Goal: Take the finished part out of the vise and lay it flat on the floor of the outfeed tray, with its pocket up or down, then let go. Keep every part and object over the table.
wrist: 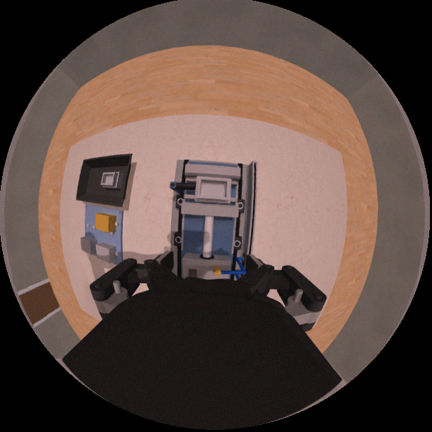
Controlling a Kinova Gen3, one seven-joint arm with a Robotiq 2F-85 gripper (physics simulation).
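Note:
The finished part (213, 189), a light grey rectangular block, lies level in the vise (208, 208) with its open pocket facing up. It sits between the far jaw and the near, sliding jaw; I cannot tell whether the jaws press on it. A black tray (92, 186) stands at the left with a small grey pocketed part (110, 179) on its floor. My gripper (209, 261) is open and empty. Its fingers are spread over the near end of the vise, well short of the part in the view.
A dark pin with a blue end (183, 185) points at the part's left side. A long upright rail (252, 215) runs along the vise's right side. Blue hoses (232, 272) show near the right finger. A blue board (103, 209) bears an orange block (105, 222) and grey blocks (105, 251).

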